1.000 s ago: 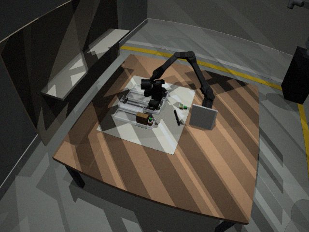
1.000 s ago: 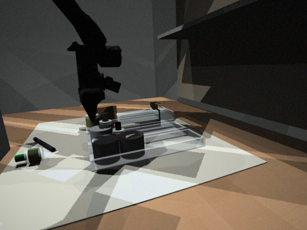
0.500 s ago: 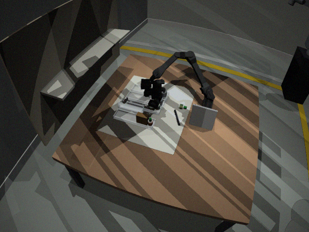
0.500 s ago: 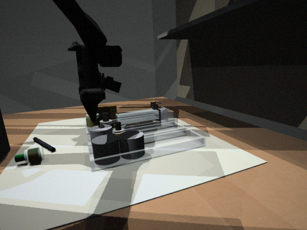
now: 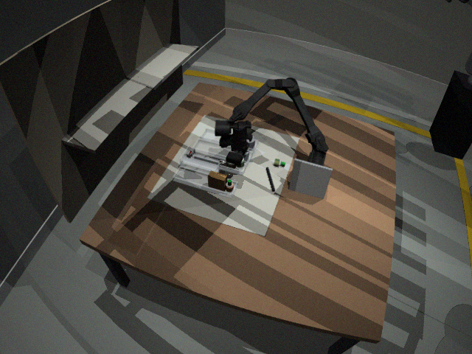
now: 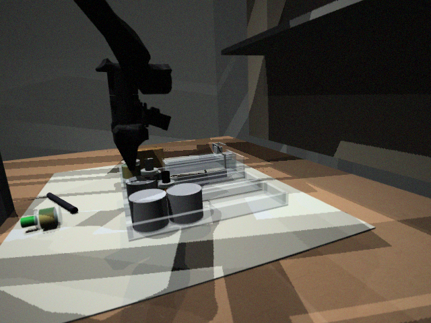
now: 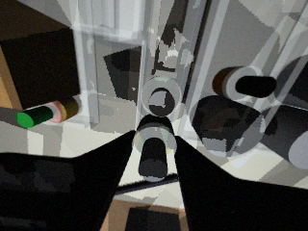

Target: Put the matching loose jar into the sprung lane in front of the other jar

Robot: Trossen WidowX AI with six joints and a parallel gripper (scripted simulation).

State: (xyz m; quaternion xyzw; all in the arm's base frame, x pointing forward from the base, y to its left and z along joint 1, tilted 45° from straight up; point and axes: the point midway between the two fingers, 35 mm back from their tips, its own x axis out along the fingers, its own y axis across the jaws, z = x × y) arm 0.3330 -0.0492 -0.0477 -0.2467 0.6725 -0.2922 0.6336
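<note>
The black stick is 150 mm behind my gripper tip, 50 mm below it and 10 mm to the left of it. From my gripper tip the other things lie so: pusher plate: 150 mm ahead, 20 mm to the left, 10 mm below; then clear rack: 150 mm ahead, 40 mm below, 20 mm to the left; then brown box: 120 mm to the left, 60 mm ahead, 20 mm below.
</note>
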